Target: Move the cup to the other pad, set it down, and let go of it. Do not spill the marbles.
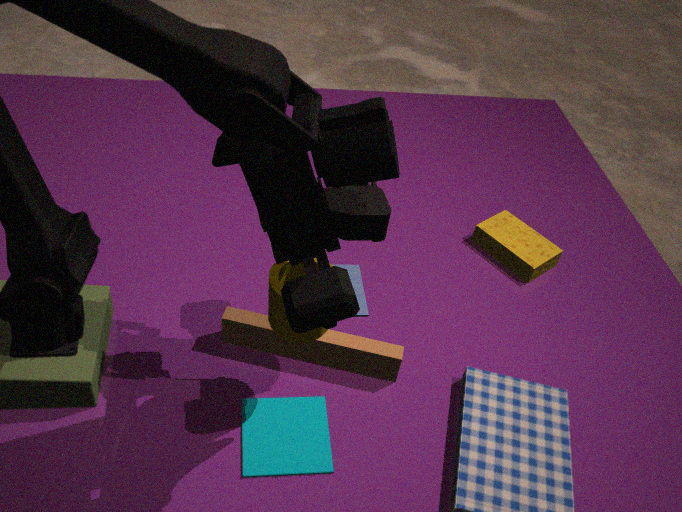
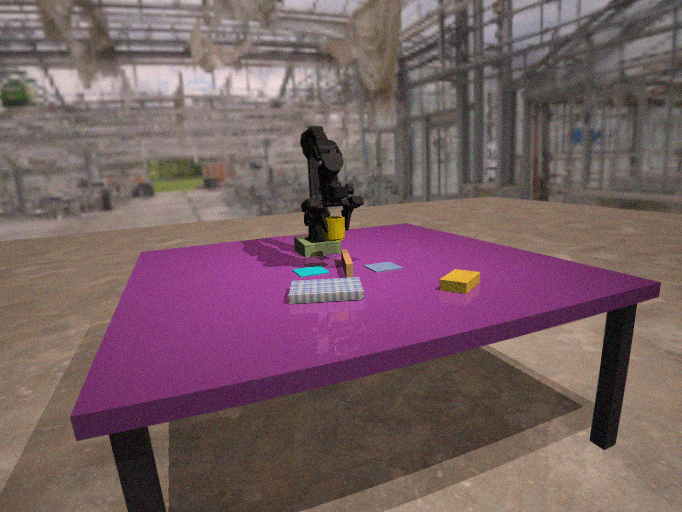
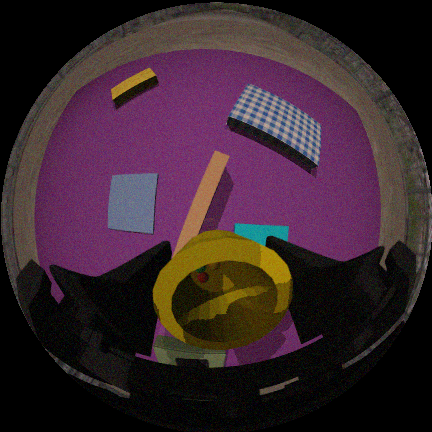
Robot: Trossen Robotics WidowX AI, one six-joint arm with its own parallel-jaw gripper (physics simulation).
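Pixels of known places: gripper, fingertip midpoint: [image 2: 337, 231] [image 3: 218, 245]; arm's base at its link origin: [image 1: 47, 333] [image 2: 316, 240] [image 3: 192, 365].
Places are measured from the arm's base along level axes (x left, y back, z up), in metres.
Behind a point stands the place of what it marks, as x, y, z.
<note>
My gripper [image 1: 306, 292] {-0.052, -0.288, 0.074} [image 2: 333, 227] {-0.052, -0.288, 0.074} [image 3: 218, 245] {-0.052, -0.288, 0.074} is shut on the yellow cup [image 1: 278, 303] {-0.073, -0.236, 0.101} [image 2: 335, 228] {-0.061, -0.296, 0.085} [image 3: 225, 247] {-0.052, -0.295, 0.114}, one finger on each side. The cup is upright, high above the table, near the base-side end of the wooden bar. Inside it a red marble [image 3: 202, 277] {-0.040, -0.259, 0.062} and part of a green one show; the rim and shadow hide the rest of the inside. The cyan pad [image 1: 286, 435] {-0.130, -0.244, -0.045} [image 2: 311, 271] {-0.130, -0.256, -0.046} [image 3: 262, 232] {-0.130, -0.278, -0.045} and the grey-blue pad [image 1: 359, 286] {0.080, -0.374, -0.045} [image 2: 383, 266] {0.080, -0.335, -0.046} [image 3: 132, 202] {0.073, -0.331, -0.045} lie on opposite sides of the bar. No cup stands on either pad.
The wooden bar [image 1: 363, 355] {-0.058, -0.342, -0.014} [image 2: 347, 263] {-0.067, -0.375, -0.006} [image 3: 202, 200] {-0.041, -0.325, -0.006} lies between the pads. A checkered block [image 1: 515, 440] {-0.182, -0.484, -0.024} [image 2: 326, 290] {-0.203, -0.524, -0.024} [image 3: 277, 122] {-0.167, -0.465, -0.024} and a yellow sponge [image 1: 517, 242] {0.121, -0.615, -0.018} [image 2: 459, 281] {0.092, -0.663, -0.019} [image 3: 134, 86] {0.113, -0.593, -0.023} lie farther out. The arm stands on a green block [image 1: 49, 388] {-0.064, -0.007, -0.013} [image 2: 319, 246] {-0.012, -0.053, -0.014} [image 3: 167, 354] {0.046, -0.039, -0.004}.
</note>
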